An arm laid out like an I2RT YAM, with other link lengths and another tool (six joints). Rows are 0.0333 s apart.
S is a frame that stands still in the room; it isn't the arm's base.
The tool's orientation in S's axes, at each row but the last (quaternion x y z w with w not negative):
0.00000, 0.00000, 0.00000, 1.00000
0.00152, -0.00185, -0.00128, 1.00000
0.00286, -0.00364, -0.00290, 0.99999
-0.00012, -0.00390, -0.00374, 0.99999
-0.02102, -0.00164, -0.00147, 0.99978
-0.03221, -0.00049, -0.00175, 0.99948
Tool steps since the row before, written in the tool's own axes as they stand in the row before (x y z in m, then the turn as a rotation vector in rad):
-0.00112, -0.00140, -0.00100, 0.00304, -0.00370, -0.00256
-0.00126, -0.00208, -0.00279, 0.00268, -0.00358, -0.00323
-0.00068, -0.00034, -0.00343, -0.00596, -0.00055, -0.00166
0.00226, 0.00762, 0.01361, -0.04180, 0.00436, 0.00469
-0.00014, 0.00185, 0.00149, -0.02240, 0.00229, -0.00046
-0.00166, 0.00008, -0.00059, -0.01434, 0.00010, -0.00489
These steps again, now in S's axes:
-0.00112, -0.00140, -0.00100, 0.00304, -0.00370, -0.00256
-0.00125, -0.00207, -0.00280, 0.00268, -0.00358, -0.00323
-0.00066, -0.00032, -0.00344, -0.00595, -0.00051, -0.00171
0.00221, 0.00761, 0.01363, -0.04180, 0.00467, 0.00436
-0.00014, 0.00191, 0.00141, -0.02239, 0.00233, -0.00063
-0.00166, 0.00005, -0.00060, -0.01434, -0.00017, -0.00490

